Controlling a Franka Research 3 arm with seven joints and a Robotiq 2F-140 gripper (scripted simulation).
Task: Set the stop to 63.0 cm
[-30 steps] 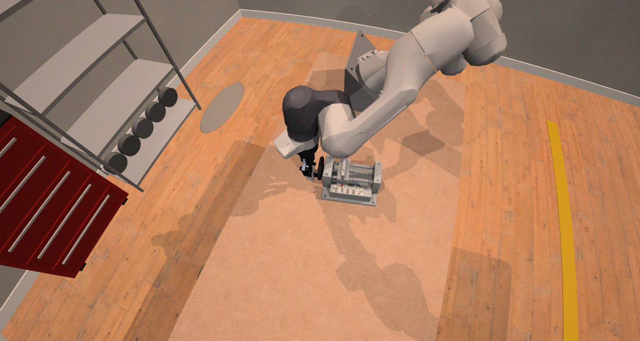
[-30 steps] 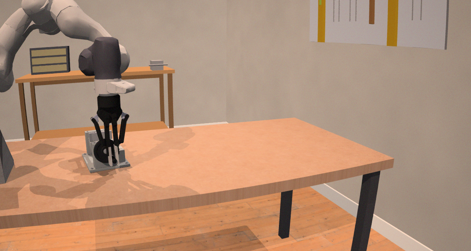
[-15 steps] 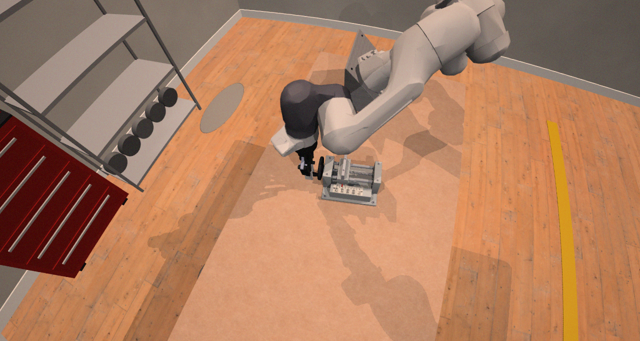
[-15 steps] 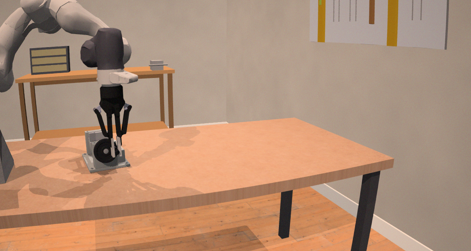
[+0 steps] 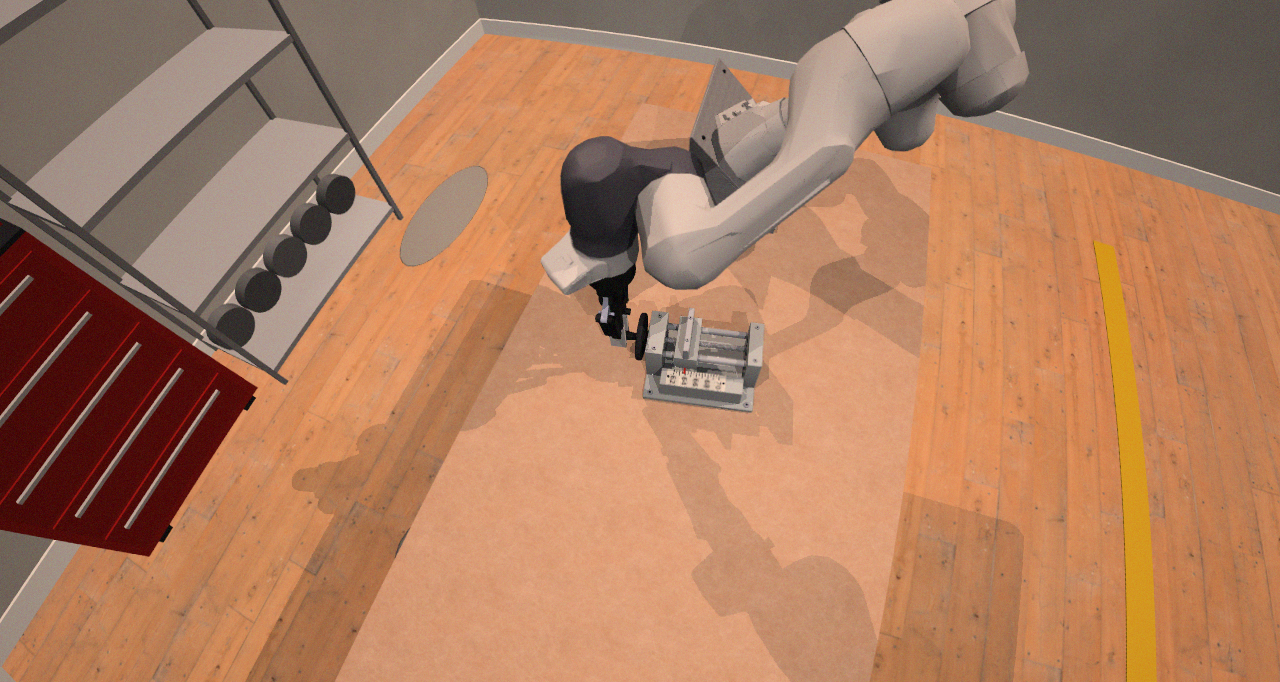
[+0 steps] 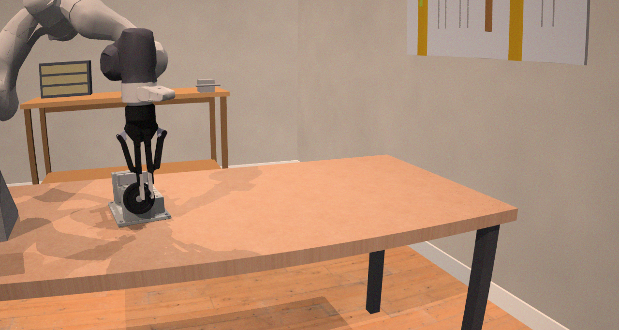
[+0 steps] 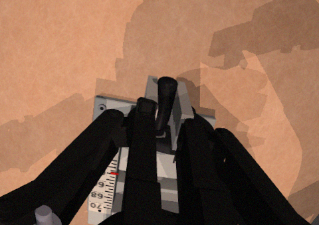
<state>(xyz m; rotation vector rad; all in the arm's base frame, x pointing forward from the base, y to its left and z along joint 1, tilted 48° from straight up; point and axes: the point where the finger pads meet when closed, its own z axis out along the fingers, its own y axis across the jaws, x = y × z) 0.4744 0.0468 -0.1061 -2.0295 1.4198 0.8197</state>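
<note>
Now: the sliding stop 40 mm behind my hand, 110 mm to the left of it and 30 mm below it. Also, from my hand: black handwheel (10 mm behind, 20 mm to the left, 20 mm below).
</note>
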